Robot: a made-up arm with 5 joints.
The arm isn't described. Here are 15 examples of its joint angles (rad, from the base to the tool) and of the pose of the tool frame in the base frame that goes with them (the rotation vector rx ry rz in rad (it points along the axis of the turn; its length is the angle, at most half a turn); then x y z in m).
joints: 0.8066 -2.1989 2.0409 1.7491 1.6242
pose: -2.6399 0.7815 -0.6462 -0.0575 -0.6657 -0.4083
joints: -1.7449 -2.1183 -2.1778 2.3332 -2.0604
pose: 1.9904 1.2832 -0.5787 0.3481 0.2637 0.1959
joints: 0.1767 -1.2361 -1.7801 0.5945 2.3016
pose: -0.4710 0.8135 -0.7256 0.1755 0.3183 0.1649
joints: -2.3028 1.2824 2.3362 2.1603 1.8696
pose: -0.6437 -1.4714 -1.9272 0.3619 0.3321 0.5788
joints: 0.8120 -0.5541 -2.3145 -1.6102 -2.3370
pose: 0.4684 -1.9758 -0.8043 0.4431 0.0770 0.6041
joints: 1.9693 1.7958 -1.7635 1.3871 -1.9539
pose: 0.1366 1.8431 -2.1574 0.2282 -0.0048 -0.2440
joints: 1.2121 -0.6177 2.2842 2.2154 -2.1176
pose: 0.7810 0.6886 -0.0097 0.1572 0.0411 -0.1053
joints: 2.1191 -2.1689 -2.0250 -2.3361 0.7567
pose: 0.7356 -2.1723 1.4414 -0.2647 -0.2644 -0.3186
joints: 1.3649 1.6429 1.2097 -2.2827 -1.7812
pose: -1.8635 0.7122 0.3803 -0.2114 -0.7310 -0.5858
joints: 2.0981 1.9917 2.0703 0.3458 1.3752
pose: -2.0282 2.0097 -1.1263 -0.1220 0.1252 -0.6833
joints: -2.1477 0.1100 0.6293 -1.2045 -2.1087
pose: 0.3694 1.0017 0.6191 -0.5952 0.6445 0.3966
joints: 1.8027 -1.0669 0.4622 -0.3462 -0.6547
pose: 1.7582 -1.6970 -0.4279 -0.5443 0.3355 0.2205
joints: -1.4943 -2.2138 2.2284 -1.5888 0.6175
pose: 0.0300 0.0397 -2.5094 0.2930 -0.1716 0.6866
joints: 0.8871 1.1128 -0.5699 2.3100 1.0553
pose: -0.4940 -2.1262 -1.9086 0.1460 -0.1204 0.7097
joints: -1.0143 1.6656 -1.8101 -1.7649 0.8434
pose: 2.6086 0.0567 -0.3136 0.0767 -0.2929 0.0322
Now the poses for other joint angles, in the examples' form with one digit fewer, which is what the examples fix.
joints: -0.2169 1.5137 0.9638 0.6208 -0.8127
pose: 0.821 2.283 -0.047 0.399 0.122 0.750
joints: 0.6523 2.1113 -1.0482 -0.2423 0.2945
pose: -0.846 1.648 0.341 -0.055 0.390 0.288
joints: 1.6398 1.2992 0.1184 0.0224 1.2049
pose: 0.445 0.095 1.334 -0.294 -0.540 0.121
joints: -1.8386 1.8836 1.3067 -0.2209 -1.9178
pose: 1.319 0.264 -1.563 0.627 0.386 0.605
